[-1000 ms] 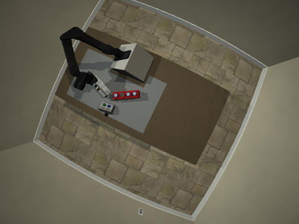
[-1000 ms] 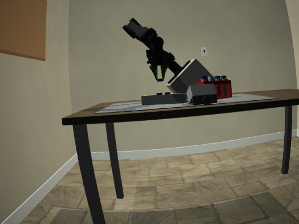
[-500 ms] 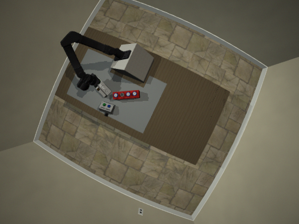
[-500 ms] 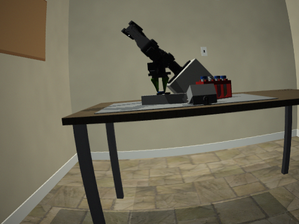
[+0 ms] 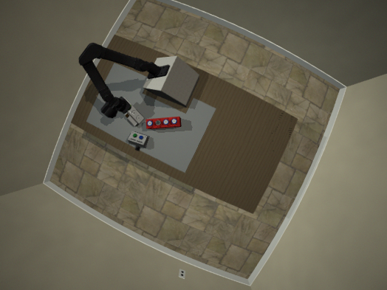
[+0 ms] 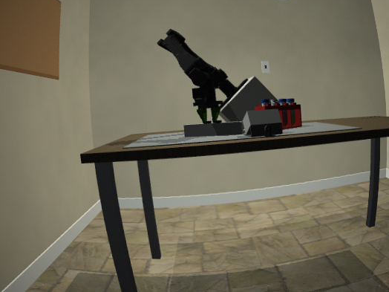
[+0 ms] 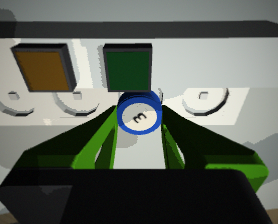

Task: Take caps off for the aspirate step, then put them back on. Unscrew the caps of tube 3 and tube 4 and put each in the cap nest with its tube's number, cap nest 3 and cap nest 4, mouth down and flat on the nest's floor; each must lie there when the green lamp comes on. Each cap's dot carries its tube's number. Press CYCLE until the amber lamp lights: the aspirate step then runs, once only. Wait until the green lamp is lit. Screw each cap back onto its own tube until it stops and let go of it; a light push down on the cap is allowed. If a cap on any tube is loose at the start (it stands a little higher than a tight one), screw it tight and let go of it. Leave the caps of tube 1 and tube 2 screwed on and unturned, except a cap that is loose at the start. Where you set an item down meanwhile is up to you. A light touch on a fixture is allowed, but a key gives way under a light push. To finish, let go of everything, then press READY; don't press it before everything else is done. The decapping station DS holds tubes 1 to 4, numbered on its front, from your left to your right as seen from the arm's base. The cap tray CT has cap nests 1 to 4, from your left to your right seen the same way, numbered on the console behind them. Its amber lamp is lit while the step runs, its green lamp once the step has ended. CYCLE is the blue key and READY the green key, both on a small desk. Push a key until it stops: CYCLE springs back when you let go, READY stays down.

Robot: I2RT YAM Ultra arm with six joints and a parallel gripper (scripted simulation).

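My gripper is now 1 cm above the cap 3. From my hand the other things lie so: blue key: 17 cm ahead, 17 cm to the left, 3 cm above; then cap 4: 6 cm ahead, 21 cm to the left, 8 cm above; then green key: 17 cm ahead, 12 cm to the left, 3 cm above.
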